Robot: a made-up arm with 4 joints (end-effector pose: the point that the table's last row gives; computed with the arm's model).
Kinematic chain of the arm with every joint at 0, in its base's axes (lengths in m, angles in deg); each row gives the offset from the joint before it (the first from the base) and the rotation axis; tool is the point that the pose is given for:
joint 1: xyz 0 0 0.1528 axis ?
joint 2: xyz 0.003 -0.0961 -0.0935 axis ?
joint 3: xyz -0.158 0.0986 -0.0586 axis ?
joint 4: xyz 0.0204 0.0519 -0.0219 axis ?
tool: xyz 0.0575 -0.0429 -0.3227
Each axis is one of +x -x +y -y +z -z.
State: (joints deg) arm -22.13 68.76 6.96 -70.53
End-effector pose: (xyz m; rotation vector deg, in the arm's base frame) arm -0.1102 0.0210 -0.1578 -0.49 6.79 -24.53
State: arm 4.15 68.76 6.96 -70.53
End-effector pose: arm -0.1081 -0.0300 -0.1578 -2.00 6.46 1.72
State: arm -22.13 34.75 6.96 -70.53
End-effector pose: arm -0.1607 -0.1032 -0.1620 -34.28 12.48 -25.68
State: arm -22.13 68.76 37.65 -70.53
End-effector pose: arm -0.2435 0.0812 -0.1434 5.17 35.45 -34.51
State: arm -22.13 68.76 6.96 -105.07
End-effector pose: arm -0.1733 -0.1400 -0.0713 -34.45 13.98 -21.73
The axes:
joint 1: +z
joint 2: +x
joint 3: -z
joint 4: +x

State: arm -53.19 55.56 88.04 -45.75
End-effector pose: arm -0.1058 0.3722 -0.0850 42.00 64.37 -101.55
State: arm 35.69 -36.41 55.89 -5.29
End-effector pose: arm 0.0790 -0.3300 -0.2743 -30.66 -25.40 -20.78
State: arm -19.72 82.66 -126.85 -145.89
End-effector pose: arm -0.2130 -0.2183 0.3015 -56.03 -115.34 -64.62
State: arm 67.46 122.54 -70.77 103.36
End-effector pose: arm 0.0131 -0.5296 0.3344 -90.74 -45.06 -39.93
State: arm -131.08 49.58 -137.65 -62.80
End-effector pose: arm 0.2293 -0.1455 0.1945 -95.15 -37.27 -14.72
